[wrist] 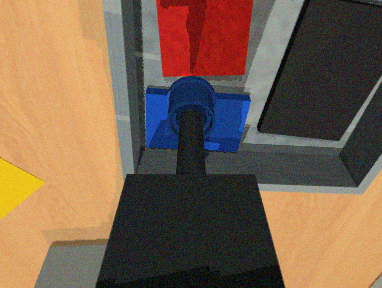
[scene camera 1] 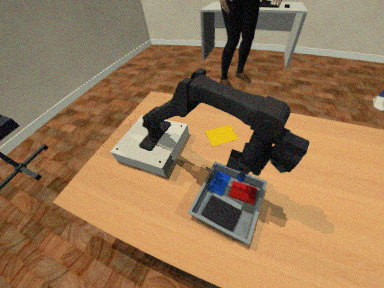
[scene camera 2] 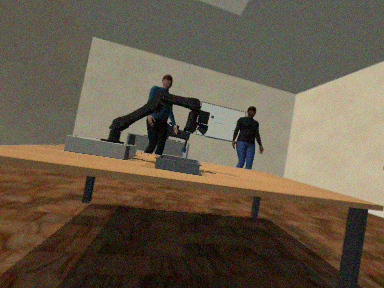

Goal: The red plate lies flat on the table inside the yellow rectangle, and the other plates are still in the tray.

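Where they show: hand at its tool point: [wrist: 191,99] [scene camera 1: 240,178] [scene camera 2: 183,152]; arm's base at its link origin: [scene camera 1: 156,134] [scene camera 2: 113,142].
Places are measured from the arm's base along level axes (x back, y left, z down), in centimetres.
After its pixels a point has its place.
The red plate [scene camera 1: 243,192] @[x -47.2, y -11.0, z 6.0 cm] [wrist: 220,45] @[x -44.7, y -12.1, z 6.0 cm] lies in the grey tray [scene camera 1: 220,230] @[x -43.0, y -27.8, z 7.0 cm] [scene camera 2: 177,165] @[x -41.5, y -27.7, z 4.5 cm] [wrist: 114,65] @[x -44.8, y -4.4, z 2.3 cm]. The blue plate [scene camera 1: 218,184] @[x -36.7, y -11.3, z 5.9 cm] [wrist: 230,120] @[x -37.3, y -13.5, z 5.9 cm] and a larger black plate [scene camera 1: 221,214] @[x -41.6, y -22.5, z 6.0 cm] [wrist: 320,70] @[x -42.4, y -20.8, z 6.0 cm] also lie in the tray. The yellow rectangle [scene camera 1: 221,135] @[x -29.3, y 17.1, z 7.2 cm] [wrist: 17,187] @[x -26.3, y 11.9, z 7.2 cm] is flat on the table, apart from the tray, with no plate on it. My blue suction cup [scene camera 1: 241,177] [scene camera 2: 184,149] [wrist: 192,97] is open and carries nothing. It hangs over the tray near the gap between the red and blue plates; in the wrist view it hides part of the blue plate.
The arm stands on a pale box-shaped base [scene camera 1: 145,150] @[x -0.9, y -10.6, z -0.3 cm] [scene camera 2: 95,147] @[x 1.3, y -16.8, z 3.4 cm] on the table [scene camera 1: 125,205] @[x -3.9, y -34.2, z 7.3 cm]. The tray's raised walls surround the plates. A person [scene camera 1: 240,35] stands beyond the table, near a white desk [scene camera 1: 295,40].
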